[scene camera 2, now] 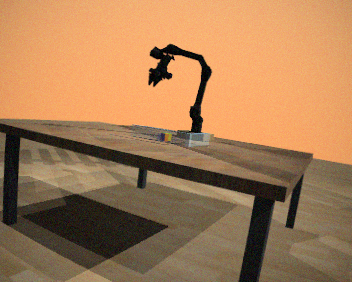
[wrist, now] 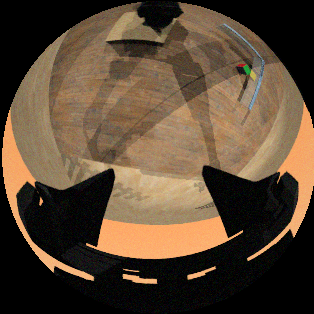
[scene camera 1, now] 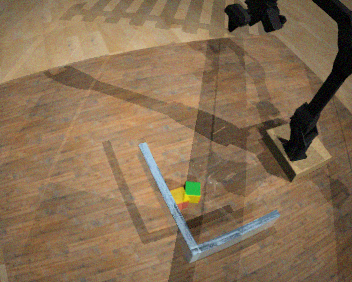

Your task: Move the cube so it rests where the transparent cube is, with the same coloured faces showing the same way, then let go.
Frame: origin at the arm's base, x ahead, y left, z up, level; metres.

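Seen in the pictures: gripper, fingertip midpoint: (scene camera 2: 151, 86) (wrist: 158, 171) (scene camera 1: 239, 28); arm's base, link origin: (scene camera 2: 196, 132) (scene camera 1: 294, 151).
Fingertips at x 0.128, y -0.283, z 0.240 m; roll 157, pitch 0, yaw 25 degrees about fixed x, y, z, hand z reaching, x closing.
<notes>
Pixels of each thing's top centre, then the offset from my fingertips to it. Level surfaces: height alone.
- cube, top centre: (scene camera 1: 193, 188) (wrist: 246, 69) dx +0.207, dy +0.331, dz -0.242 m
- yellow-topped block with a red side, top centre: (scene camera 1: 178, 195) (wrist: 252, 74) dx +0.247, dy +0.345, dz -0.242 m
- brown table, surface height: dz -0.282 m
The cube (scene camera 1: 193, 189) (wrist: 247, 70) has a green top; scene camera 1 shows a yellow side, and the wrist view shows a red side and a dark side. Right beside it, toward the long blue-grey bar, is a yellow-topped block with a red side (scene camera 1: 177, 194) (wrist: 253, 75), which looks like the transparent cube; the bar partly hides it in scene camera 1. In scene camera 2 the two are small and cannot be told apart. My gripper (scene camera 1: 254, 25) (scene camera 2: 153, 83) (wrist: 158, 171) is open and empty, high above the table and far from both.
Two blue-grey bars, a long one (scene camera 1: 162, 187) (wrist: 259, 80) and a shorter one (scene camera 1: 237, 237), meet in a corner near the cubes. The arm's base stands on a wooden block (scene camera 1: 315, 159) (wrist: 120, 31). Shadows cross the brown table (scene camera 1: 60, 165) (scene camera 2: 90, 142).
</notes>
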